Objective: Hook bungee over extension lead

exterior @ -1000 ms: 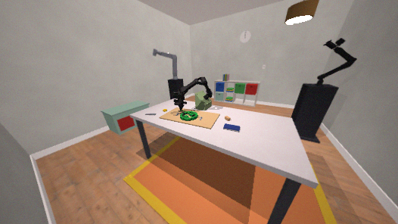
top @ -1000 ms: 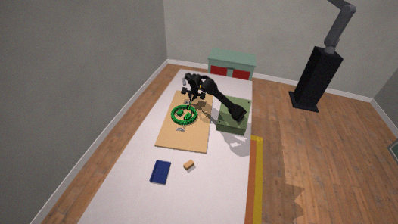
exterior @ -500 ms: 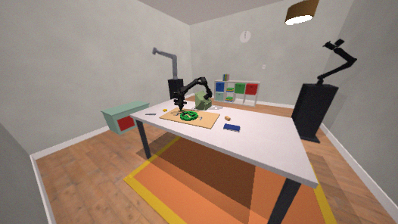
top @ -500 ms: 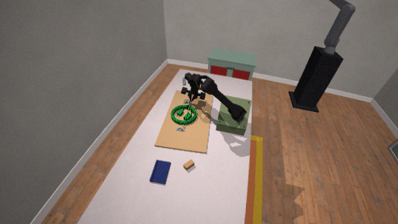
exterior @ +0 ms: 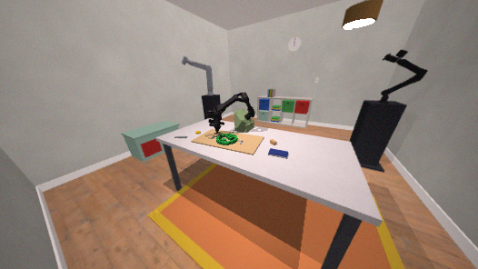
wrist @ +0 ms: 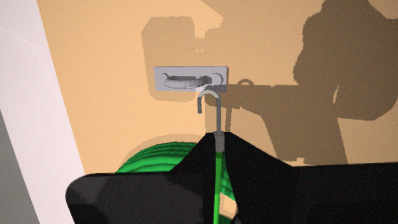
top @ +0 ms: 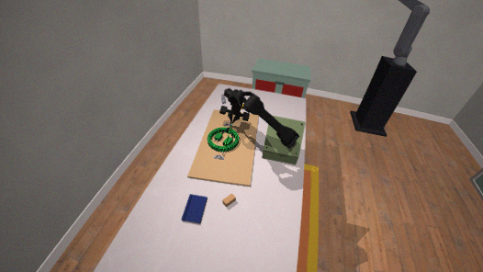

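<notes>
The green extension lead is 3 cm ahead of my hand, 13 cm to the left of it and 6 cm below it. Round my hand: yellow disc 27 cm to the right, 8 cm below; then tan block 12 cm behind, 53 cm to the left, 8 cm below.
</notes>
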